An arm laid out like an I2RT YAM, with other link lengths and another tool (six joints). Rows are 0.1 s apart.
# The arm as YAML. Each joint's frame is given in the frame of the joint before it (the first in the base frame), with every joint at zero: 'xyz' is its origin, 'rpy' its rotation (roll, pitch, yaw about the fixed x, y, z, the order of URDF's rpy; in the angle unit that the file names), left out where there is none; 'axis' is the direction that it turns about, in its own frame. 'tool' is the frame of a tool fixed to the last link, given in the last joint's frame.
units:
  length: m
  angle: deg
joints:
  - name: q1
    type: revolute
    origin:
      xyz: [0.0, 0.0, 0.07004]
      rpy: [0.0, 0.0, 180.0]
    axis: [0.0, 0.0, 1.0]
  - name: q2
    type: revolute
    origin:
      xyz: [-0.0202, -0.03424, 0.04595]
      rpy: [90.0, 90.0, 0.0]
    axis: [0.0, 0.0, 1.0]
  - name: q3
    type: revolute
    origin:
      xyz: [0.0, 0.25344, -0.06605]
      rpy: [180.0, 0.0, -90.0]
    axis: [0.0, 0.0, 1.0]
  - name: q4
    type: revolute
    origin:
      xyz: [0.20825, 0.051, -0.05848]
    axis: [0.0, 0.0, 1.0]
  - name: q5
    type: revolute
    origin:
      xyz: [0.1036, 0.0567, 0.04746]
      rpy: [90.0, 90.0, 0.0]
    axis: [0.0, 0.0, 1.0]
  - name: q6
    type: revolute
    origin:
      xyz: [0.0, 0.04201, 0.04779]
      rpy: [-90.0, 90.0, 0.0]
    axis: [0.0, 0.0, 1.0]
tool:
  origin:
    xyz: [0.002, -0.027, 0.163]
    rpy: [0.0, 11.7, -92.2]
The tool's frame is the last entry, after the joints.
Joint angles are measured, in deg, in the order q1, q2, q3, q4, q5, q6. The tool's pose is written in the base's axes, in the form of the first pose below.
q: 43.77, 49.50, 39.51, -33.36, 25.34, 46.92
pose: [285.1 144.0 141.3], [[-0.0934 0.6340 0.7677], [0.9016 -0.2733 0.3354], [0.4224 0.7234 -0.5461]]
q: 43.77, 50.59, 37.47, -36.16, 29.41, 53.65
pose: [282.3 119.6 115.7], [[0.0404 0.6314 0.7744], [0.9128 -0.3385 0.2284], [0.4064 0.6976 -0.5901]]
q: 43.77, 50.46, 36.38, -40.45, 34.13, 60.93
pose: [277.2 90.5 101.9], [[0.1716 0.5938 0.7861], [0.9046 -0.4110 0.1129], [0.3901 0.6918 -0.6077]]
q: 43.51, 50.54, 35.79, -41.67, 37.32, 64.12
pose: [277.7 74.5 99.6], [[0.2324 0.5529 0.8002], [0.8956 -0.4426 0.0457], [0.3794 0.7060 -0.5980]]
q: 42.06, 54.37, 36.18, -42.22, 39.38, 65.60
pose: [280.7 59.8 89.3], [[0.2966 0.5441 0.7849], [0.8974 -0.4400 -0.0341], [0.3268 0.7144 -0.6187]]
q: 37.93, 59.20, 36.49, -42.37, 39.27, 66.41
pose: [282.6 38.2 71.8], [[0.3865 0.5503 0.7401], [0.8821 -0.4549 -0.1224], [0.2693 0.7002 -0.6612]]
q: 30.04, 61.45, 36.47, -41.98, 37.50, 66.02
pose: [283.4 4.1 60.2], [[0.5013 0.5228 0.6895], [0.8284 -0.5201 -0.2079], [0.2500 0.6754 -0.6938]]
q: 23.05, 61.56, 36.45, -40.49, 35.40, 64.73
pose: [286.2 -21.3 59.1], [[0.5745 0.4743 0.6670], [0.7723 -0.5841 -0.2498], [0.2712 0.6586 -0.7019]]
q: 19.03, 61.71, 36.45, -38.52, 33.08, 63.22
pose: [290.7 -30.9 59.3], [[0.5979 0.4505 0.6630], [0.7438 -0.6200 -0.2496], [0.2986 0.6424 -0.7058]]
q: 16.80, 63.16, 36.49, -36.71, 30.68, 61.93
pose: [294.7 -32.2 54.1], [[0.6044 0.4571 0.6525], [0.7340 -0.6379 -0.2331], [0.3097 0.6198 -0.7210]]
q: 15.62, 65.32, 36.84, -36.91, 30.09, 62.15
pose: [292.4 -36.8 45.4], [[0.6288 0.4661 0.6224], [0.7219 -0.6474 -0.2445], [0.2890 0.6031 -0.7435]]
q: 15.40, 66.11, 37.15, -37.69, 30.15, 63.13
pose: [289.8 -39.2 42.3], [[0.6456 0.4630 0.6073], [0.7102 -0.6564 -0.2545], [0.2808 0.5956 -0.7526]]
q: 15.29, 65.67, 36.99, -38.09, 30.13, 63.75
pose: [287.9 -40.4 42.3], [[0.6523 0.4549 0.6063], [0.7021 -0.6640 -0.2572], [0.2856 0.5935 -0.7525]]
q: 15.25, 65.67, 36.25, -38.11, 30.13, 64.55
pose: [284.1 -42.0 38.0], [[0.6626 0.4513 0.5977], [0.6935 -0.6710 -0.2621], [0.2828 0.5882 -0.7576]]
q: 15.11, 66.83, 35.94, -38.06, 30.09, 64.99
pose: [281.0 -43.5 31.4], [[0.6742 0.4580 0.5795], [0.6886 -0.6734 -0.2690], [0.2670 0.5804 -0.7693]]
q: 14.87, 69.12, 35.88, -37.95, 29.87, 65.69
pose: [277.6 -45.1 21.6], [[0.6915 0.4686 0.5497], [0.6803 -0.6784 -0.2774], [0.2429 0.5658 -0.7880]]
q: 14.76, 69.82, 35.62, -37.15, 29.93, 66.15
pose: [278.5 -45.8 19.2], [[0.6973 0.4621 0.5479], [0.6737 -0.6834 -0.2811], [0.2446 0.5652 -0.7879]]
